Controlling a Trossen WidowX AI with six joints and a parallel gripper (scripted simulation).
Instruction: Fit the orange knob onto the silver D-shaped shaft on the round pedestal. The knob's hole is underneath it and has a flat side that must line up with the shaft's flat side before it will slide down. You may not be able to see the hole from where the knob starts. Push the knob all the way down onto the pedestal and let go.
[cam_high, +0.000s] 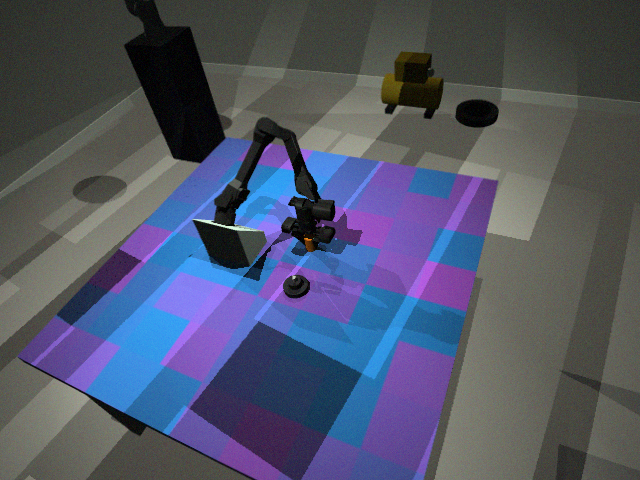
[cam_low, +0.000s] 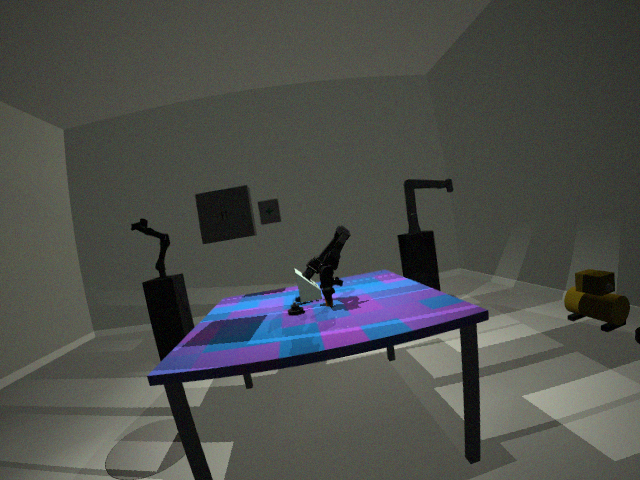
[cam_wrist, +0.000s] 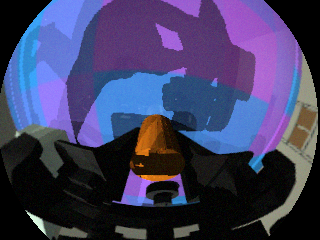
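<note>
Right now the orange knob is 3 cm above my gripper tip. Also, from my gripper tip: round dark pedestal (18 cm to the right, 3 cm ahead, 2 cm above).
</note>
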